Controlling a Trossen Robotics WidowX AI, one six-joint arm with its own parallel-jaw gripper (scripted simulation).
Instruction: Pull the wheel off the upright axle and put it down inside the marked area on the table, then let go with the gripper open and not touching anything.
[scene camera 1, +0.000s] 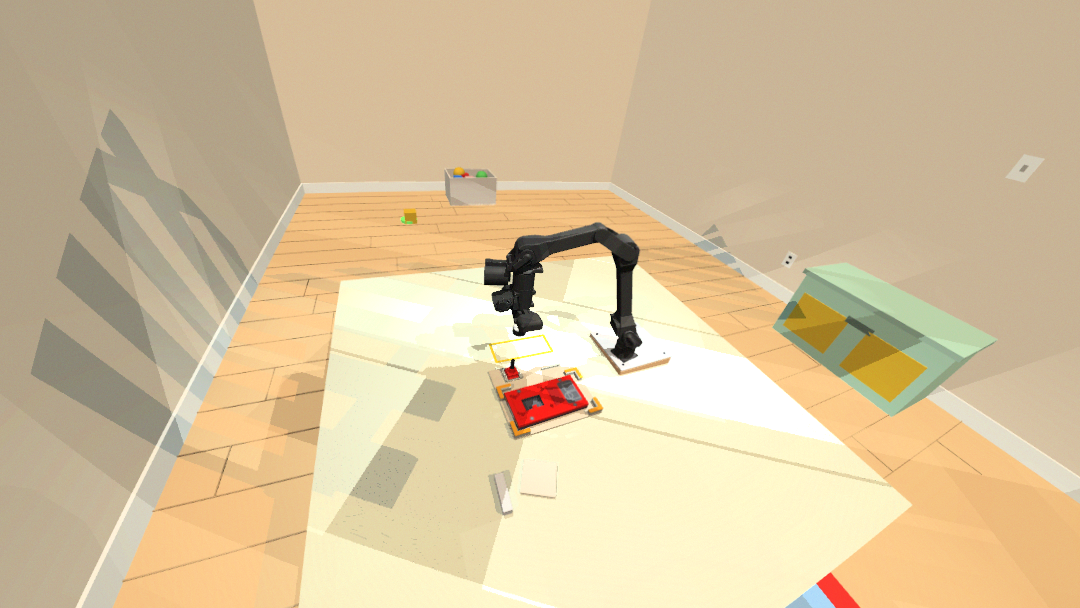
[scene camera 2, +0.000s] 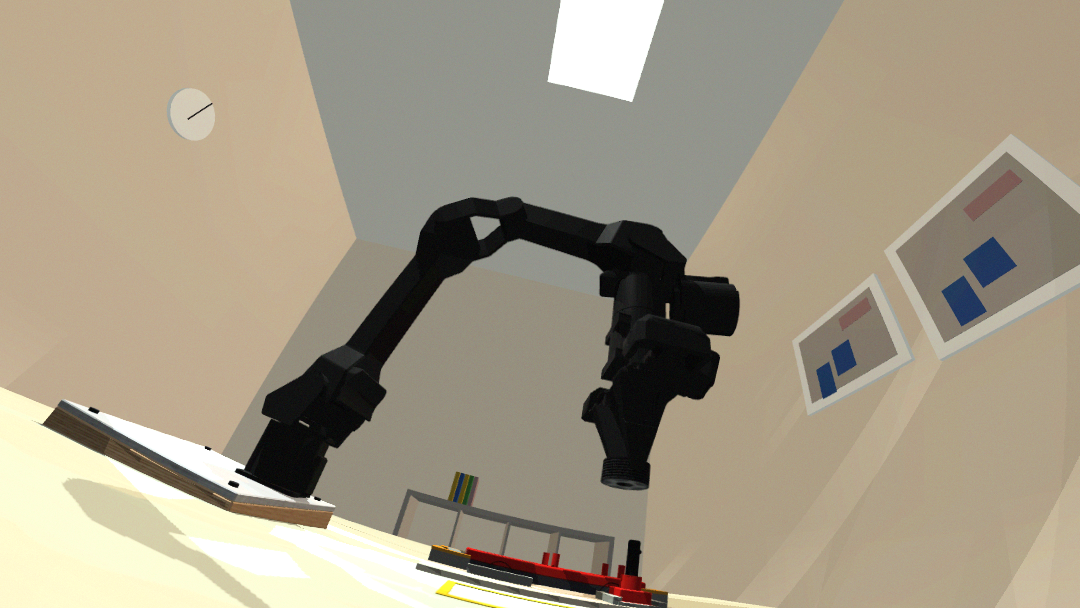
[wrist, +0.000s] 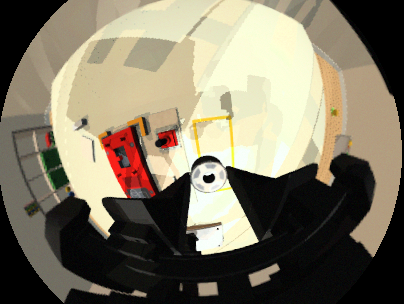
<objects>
gripper: scene camera 1 518, 329; scene camera 2 627, 474; wrist 207, 173
</objects>
